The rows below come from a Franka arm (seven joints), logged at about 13 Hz.
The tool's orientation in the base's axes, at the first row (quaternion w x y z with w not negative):
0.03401 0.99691 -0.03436 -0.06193
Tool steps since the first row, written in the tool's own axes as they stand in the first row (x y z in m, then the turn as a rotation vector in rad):
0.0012 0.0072 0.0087 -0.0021 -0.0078 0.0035
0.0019 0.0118 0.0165 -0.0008 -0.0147 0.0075
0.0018 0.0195 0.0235 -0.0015 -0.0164 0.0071
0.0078 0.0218 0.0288 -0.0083 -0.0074 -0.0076
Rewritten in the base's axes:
-0.0004 -0.0078 -0.0082 -0.0020 0.0077 -0.0038
-0.0010 -0.0129 -0.0157 -0.0008 0.0142 -0.0084
-0.0024 -0.0210 -0.0221 -0.0013 0.0160 -0.0080
0.0027 -0.0241 -0.0279 -0.0068 0.0085 0.0080

